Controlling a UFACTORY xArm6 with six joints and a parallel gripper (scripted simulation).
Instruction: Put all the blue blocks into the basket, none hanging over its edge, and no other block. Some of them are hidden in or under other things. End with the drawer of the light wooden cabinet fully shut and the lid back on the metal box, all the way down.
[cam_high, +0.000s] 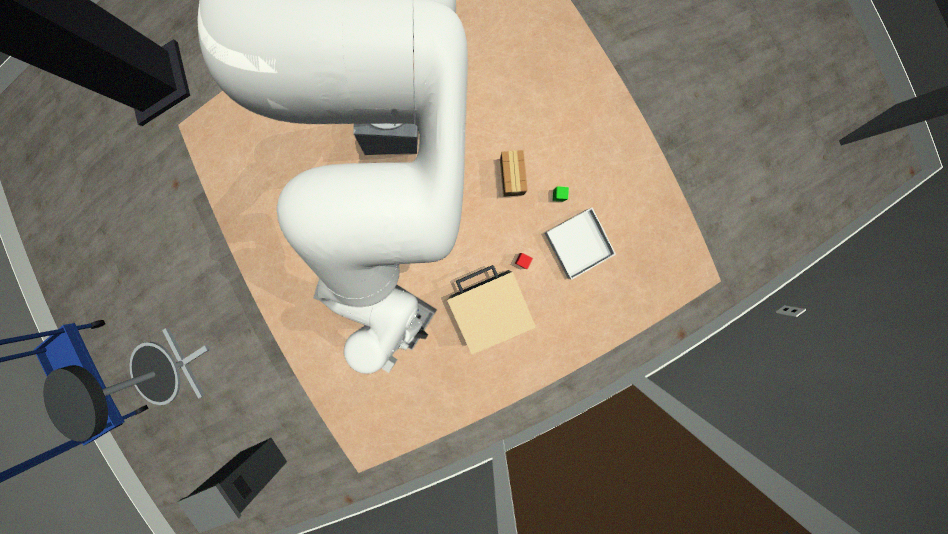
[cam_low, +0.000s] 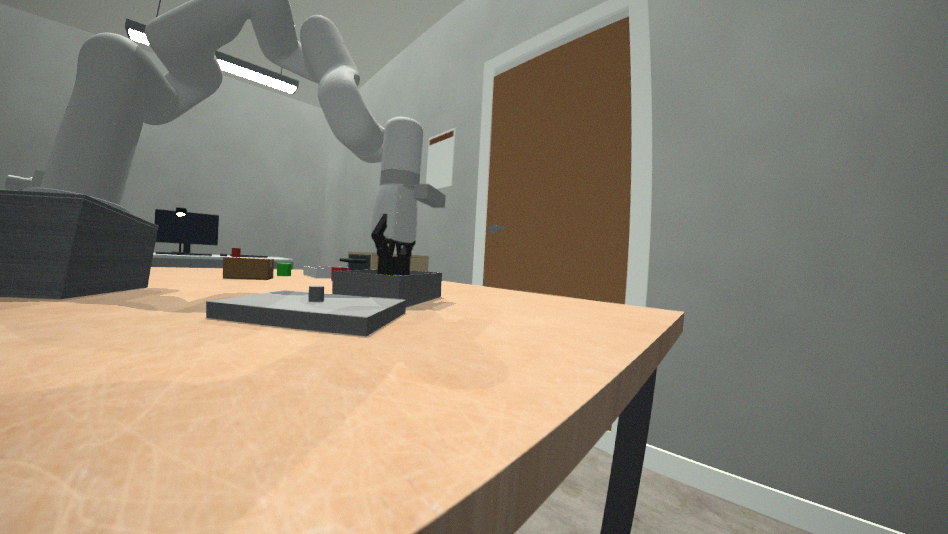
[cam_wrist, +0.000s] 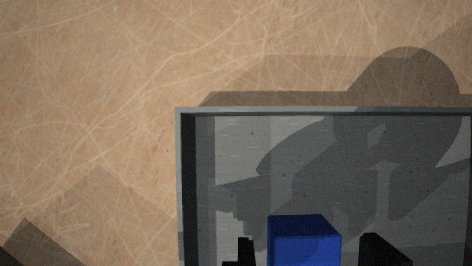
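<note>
Now: the metal box 1 cm behind my hand, 3 cm to the right of it and 3 cm below it. The rest, counted from my hand: light wooden cabinet: 6 cm ahead, 21 cm to the left, 1 cm below; then small brown box: 25 cm behind, 40 cm to the left, 2 cm below; then red block: 2 cm behind, 34 cm to the left, 4 cm below.
</note>
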